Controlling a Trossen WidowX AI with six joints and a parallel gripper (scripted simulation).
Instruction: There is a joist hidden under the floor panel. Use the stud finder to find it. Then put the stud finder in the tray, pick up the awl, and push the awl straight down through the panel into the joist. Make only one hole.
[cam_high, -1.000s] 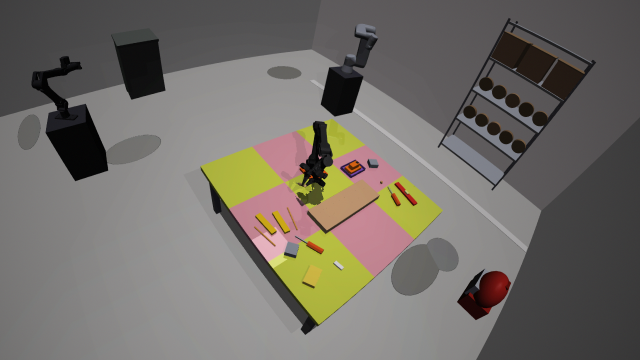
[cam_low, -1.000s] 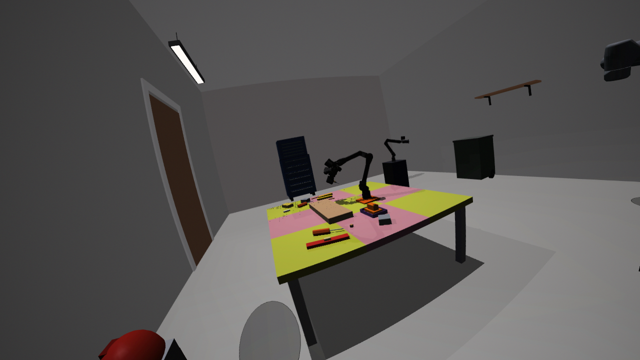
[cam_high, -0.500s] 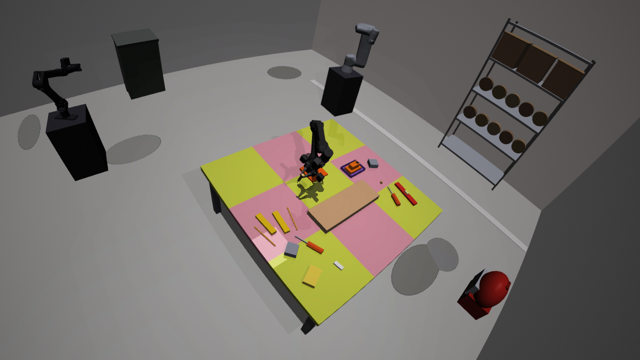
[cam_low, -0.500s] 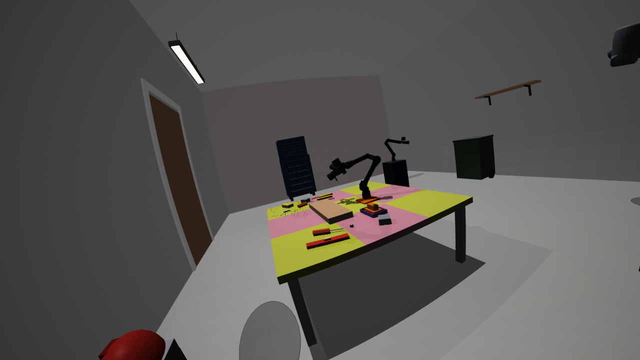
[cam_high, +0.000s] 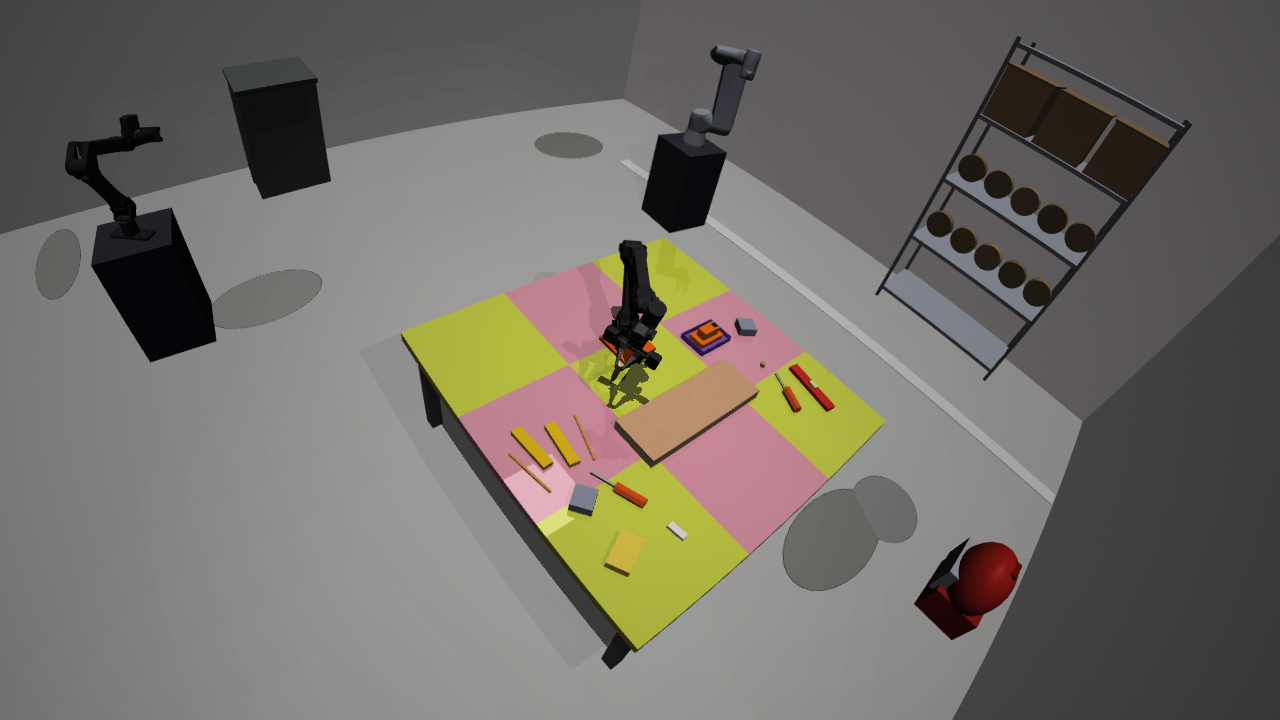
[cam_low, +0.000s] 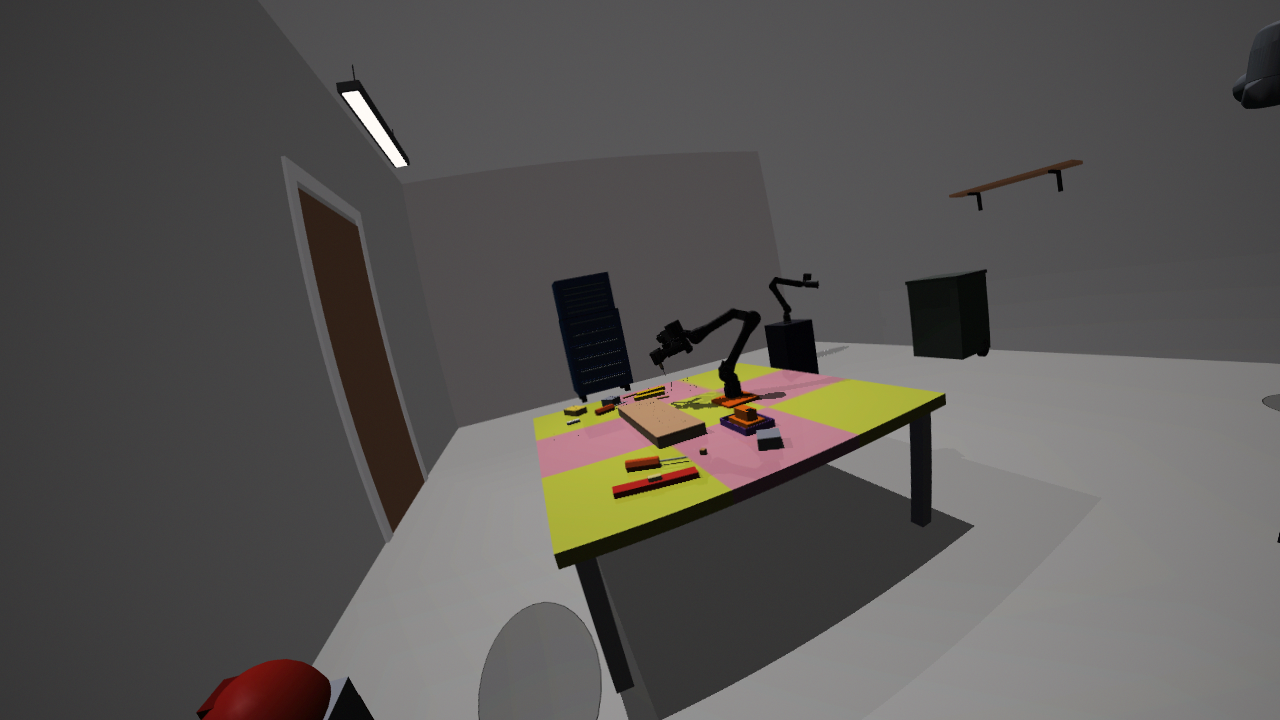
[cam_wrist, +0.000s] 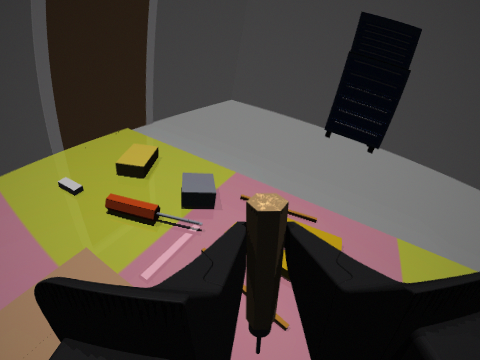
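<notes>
Now: the awl 5 cm below my gripper tip, 2 cm behind it and 1 cm to the left of it. From my gripper tip the other things lie so: yellow block (42 cm ahead, 22 cm to the right, 22 cm below); white piece (44 cm ahead, 23 cm below, 5 cm to the right); purple tray (55 cm to the left, 22 cm below, 13 cm behind).
</notes>
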